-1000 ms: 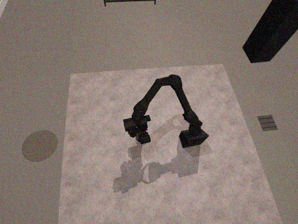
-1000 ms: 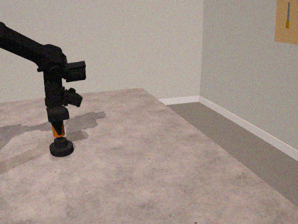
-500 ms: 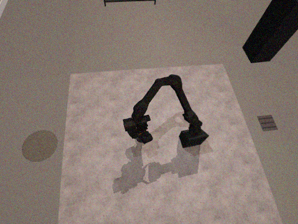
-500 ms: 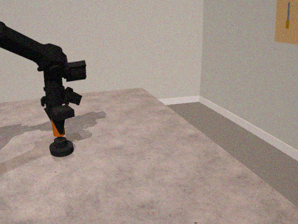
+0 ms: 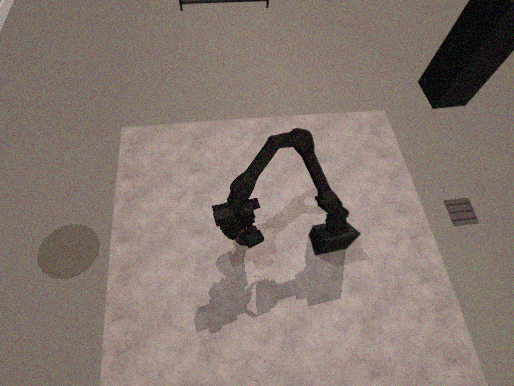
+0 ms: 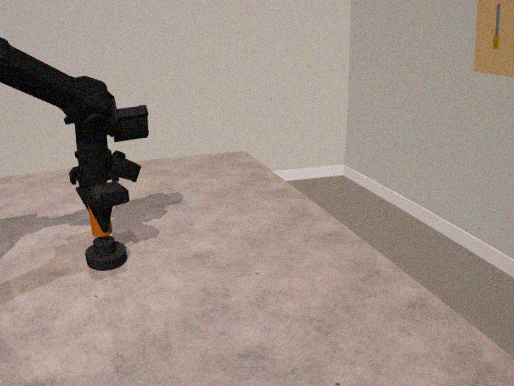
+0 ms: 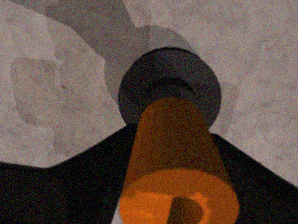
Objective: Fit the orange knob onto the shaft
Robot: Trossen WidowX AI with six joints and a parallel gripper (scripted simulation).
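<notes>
The orange knob is 2 cm above my gripper tip. Round my gripper tip: dark round pedestal (4 cm below).
</notes>
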